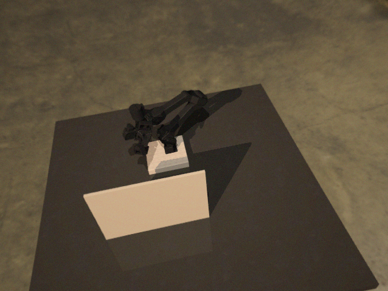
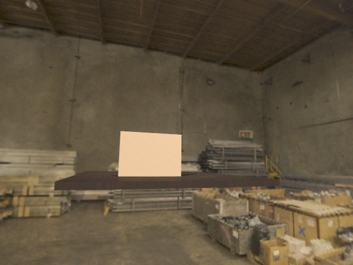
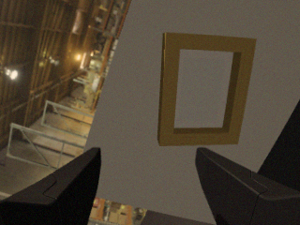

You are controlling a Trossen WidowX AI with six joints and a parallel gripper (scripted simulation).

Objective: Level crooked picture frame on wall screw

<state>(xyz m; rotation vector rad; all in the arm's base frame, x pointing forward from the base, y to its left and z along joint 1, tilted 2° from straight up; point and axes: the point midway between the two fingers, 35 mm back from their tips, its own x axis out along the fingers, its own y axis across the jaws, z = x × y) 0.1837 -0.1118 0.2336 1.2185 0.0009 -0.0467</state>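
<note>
Right now the yellow picture frame is 20 cm ahead of my gripper tip, 9 cm below it and 3 cm to the right of it. From my gripper tip the other things lie so: wall panel (21 cm ahead, 11 cm below, 1 cm to the right).
</note>
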